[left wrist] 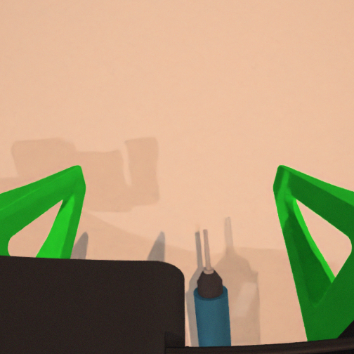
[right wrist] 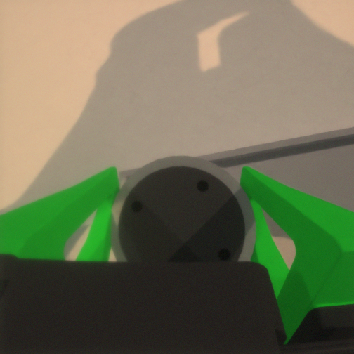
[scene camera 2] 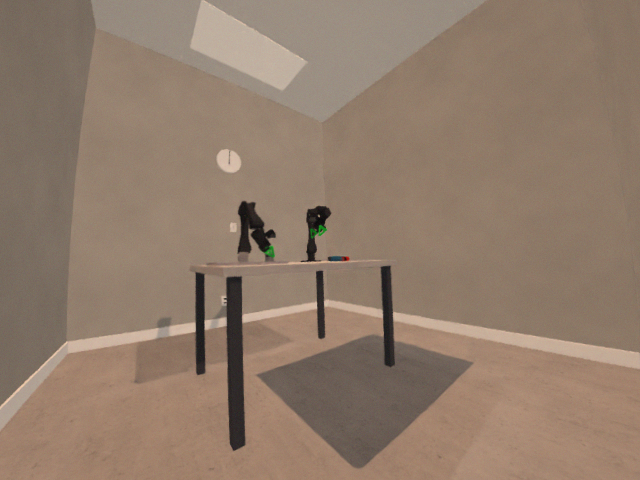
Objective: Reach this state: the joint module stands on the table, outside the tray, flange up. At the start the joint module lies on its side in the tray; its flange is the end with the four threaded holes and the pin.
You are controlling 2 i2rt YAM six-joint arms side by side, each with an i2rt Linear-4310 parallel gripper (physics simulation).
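Places are measured from the left arm's base along level axes (x ahead, y left, z up), in metres.
Pixels of known places: left gripper, between the fingertips: (scene camera 2: pixel 315 237); right gripper, between the fingertips: (scene camera 2: pixel 272 256); left arm's base, origin of its link: (scene camera 2: pixel 311 261).
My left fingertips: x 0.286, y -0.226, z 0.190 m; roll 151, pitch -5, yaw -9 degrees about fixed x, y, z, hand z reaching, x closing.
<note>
Ahead of a thing's pixels: the offset from my left fingertips to its top centre. "pt": to the spot under its first point.
The joint module @[0.087 m back, 0.356 m right, 0.121 m down] (scene camera 2: pixel 269 258) (right wrist: pixel 182 215) stands upright at the tray's edge, with a round dark end face up. Three holes show in that face; its lower part is hidden by the dark gripper body, and no pin shows. My right gripper (scene camera 2: pixel 269 252) (right wrist: pixel 179 177) is shut on the module, with a green finger against each side of its round rim. The tray (right wrist: pixel 300 144) shows its grey rim behind and to the right of the module; whether the module's base is inside it cannot be told. My left gripper (scene camera 2: pixel 317 231) (left wrist: pixel 179 175) is open and empty above the table.
A blue tool (left wrist: pixel 212 320) with a dark collar and a thin metal shaft lies on the table (scene camera 2: pixel 310 266) (left wrist: pixel 175 75), low in the left wrist view. A blue and red object @[pt 0.025 m ahead, 0.239 m left, 0.168 m down] (scene camera 2: pixel 338 258) lies near the left arm's base in the scene view.
</note>
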